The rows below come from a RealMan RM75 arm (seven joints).
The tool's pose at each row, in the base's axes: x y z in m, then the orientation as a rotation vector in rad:
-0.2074, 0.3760, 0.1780, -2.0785, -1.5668, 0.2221
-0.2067, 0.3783, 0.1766, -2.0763, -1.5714, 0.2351
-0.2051, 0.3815, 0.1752, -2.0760, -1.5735, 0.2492
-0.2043, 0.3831, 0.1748, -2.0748, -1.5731, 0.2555
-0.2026, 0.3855, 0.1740, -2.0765, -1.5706, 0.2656
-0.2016, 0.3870, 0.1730, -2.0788, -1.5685, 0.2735
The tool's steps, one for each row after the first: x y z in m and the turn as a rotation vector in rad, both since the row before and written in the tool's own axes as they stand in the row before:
0.0021, 0.0008, 0.0016, 0.0043, -0.0094, -0.0009
0.0033, 0.0014, 0.0014, 0.0045, -0.0095, 0.0016
0.0017, 0.0006, 0.0005, 0.0033, -0.0033, 0.0009
0.0026, 0.0014, 0.0006, 0.0036, -0.0055, 0.0041
0.0016, 0.0011, 0.0008, 0.0022, -0.0046, 0.0038

